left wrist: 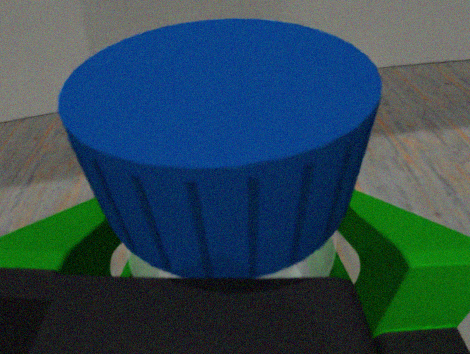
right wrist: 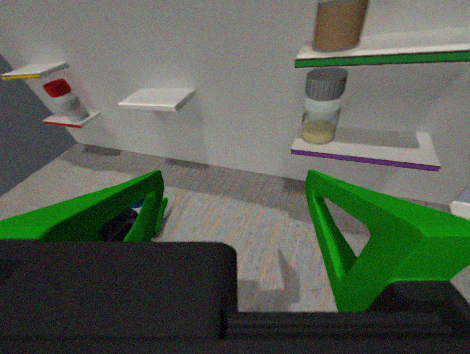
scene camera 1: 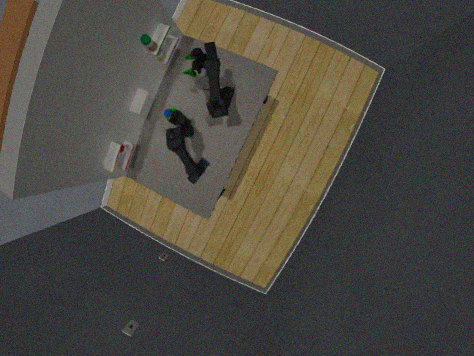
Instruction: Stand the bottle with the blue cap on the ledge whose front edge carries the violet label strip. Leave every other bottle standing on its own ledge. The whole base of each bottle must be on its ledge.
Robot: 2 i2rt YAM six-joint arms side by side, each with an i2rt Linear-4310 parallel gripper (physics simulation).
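Where they show: right gripper, fingertip midpoint: (right wrist: 234,178) (scene camera 1: 184,65); left arm's base, origin of the base link: (scene camera 1: 198,171); right arm's base, origin of the base link: (scene camera 1: 226,100).
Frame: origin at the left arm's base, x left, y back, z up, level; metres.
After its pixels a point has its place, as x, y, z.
Observation:
The bottle with the blue cap (scene camera 1: 168,113) {-0.210, -0.396, 0.106} (left wrist: 220,95) {-0.212, -0.393, 0.106} is upright between the green fingers of my left gripper (left wrist: 234,178) {-0.199, -0.446, 0.040}, which is shut on its clear body below the cap; its base is hidden. My right gripper (right wrist: 234,178) {-0.515, -0.402, 0.289} (scene camera 1: 189,65) {-0.515, -0.402, 0.289} is open and empty, facing the wall shelves. The violet-strip ledge (right wrist: 380,150) {-0.593, -0.647, 0.160} is low on the wall at the right of the right wrist view. A grey-capped bottle (right wrist: 322,107) {-0.503, -0.625, 0.227} stands near its left end. A bottle with brown contents (right wrist: 339,25) {-0.510, -0.619, 0.326} stands on the green-strip ledge (right wrist: 400,54) {-0.574, -0.621, 0.298} above; its green cap (scene camera 1: 145,39) {-0.501, -0.636, 0.405} shows in scene camera 1.
At the left of the right wrist view, a red-capped bottle (right wrist: 66,102) {0.131, -0.476, 0.218} stands on the red-strip ledge (right wrist: 59,122) {0.217, -0.441, 0.158}, below the yellow-strip ledge (right wrist: 35,71) {0.154, -0.468, 0.300}. A plain white ledge (right wrist: 155,98) {-0.179, -0.559, 0.230} (scene camera 1: 139,101) {-0.171, -0.557, 0.230} is between the two groups. The ledges stick out from the grey wall.

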